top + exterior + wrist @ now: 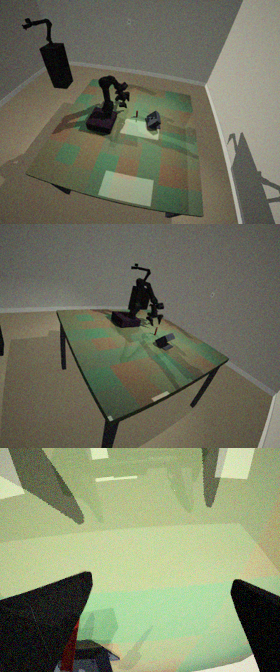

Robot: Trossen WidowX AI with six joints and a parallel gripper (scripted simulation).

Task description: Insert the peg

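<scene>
Now: the red round peg 11 cm to the right of my gripper tip, 11 cm ahead of it and 1 cm above it. Round my gripper tip: grey-blue sloped panel 27 cm ahead, 17 cm to the right, 1 cm above.
</scene>
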